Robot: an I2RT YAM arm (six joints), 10 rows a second.
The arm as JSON. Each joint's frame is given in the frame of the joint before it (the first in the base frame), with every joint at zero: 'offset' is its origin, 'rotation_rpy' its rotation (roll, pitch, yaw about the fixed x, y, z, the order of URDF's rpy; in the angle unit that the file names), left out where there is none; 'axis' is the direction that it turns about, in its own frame. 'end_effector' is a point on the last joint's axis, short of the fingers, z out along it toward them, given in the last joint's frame.
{
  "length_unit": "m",
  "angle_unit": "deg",
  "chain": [
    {
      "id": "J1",
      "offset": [
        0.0,
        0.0,
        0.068
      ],
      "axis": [
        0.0,
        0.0,
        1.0
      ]
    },
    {
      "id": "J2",
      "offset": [
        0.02,
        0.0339,
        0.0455
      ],
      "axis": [
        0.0,
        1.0,
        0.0
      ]
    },
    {
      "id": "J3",
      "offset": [
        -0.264,
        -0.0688,
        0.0
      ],
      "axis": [
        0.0,
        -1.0,
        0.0
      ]
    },
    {
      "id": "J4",
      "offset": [
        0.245,
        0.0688,
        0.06
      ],
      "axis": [
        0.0,
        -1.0,
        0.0
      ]
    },
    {
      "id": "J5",
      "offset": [
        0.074,
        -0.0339,
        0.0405
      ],
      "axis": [
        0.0,
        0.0,
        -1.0
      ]
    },
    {
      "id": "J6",
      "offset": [
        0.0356,
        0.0,
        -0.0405
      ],
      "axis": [
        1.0,
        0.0,
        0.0
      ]
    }
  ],
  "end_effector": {
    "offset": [
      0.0,
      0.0,
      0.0
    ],
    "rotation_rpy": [
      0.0,
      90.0,
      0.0
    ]
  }
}
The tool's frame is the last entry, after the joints.
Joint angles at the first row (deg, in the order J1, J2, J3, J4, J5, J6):
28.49 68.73 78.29 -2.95 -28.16 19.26
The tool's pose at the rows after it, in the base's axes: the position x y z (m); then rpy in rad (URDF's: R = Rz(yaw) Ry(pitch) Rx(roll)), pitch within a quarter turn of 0, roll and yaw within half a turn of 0:
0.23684 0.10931 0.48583 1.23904 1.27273 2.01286
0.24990 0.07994 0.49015 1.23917 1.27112 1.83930
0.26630 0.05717 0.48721 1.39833 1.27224 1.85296
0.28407 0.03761 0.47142 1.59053 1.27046 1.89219
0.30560 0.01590 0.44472 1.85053 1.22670 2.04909
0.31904 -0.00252 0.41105 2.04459 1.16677 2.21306
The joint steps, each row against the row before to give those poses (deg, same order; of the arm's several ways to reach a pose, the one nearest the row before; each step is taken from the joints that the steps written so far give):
-6.59 1.05 4.49 -4.15 6.61 -0.89
-6.59 0.62 1.50 -0.98 3.35 -0.27
-5.19 2.02 1.85 -2.63 2.72 -0.43
-3.96 1.75 -1.22 -0.36 4.31 -0.53
-4.39 2.64 -2.29 -0.18 0.71 0.88
-3.69 1.59 -4.46 0.87 -2.79 0.35

